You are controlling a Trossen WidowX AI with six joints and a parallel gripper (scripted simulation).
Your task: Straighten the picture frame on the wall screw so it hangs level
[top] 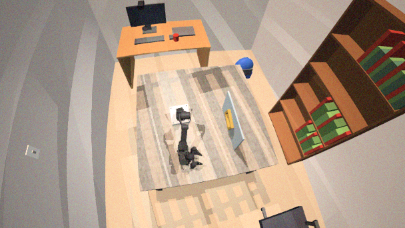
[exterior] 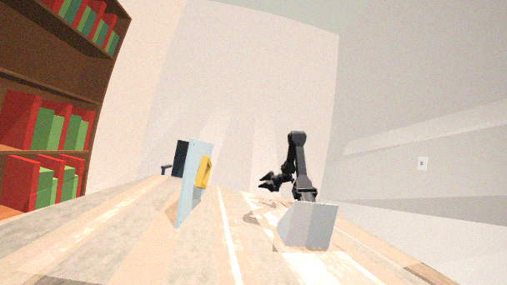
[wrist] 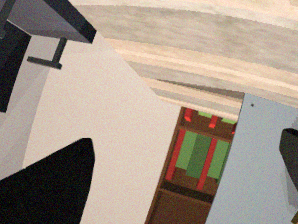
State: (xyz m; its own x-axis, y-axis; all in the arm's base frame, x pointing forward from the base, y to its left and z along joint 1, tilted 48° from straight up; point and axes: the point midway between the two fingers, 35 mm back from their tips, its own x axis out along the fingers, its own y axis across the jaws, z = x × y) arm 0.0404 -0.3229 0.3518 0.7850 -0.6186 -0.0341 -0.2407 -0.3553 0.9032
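Now: the picture frame 34 cm ahead of my gripper tip, 27 cm to the left of it and 5 cm above it. Also, from my gripper tip: wall panel 35 cm ahead, 25 cm to the left, 4 cm above.
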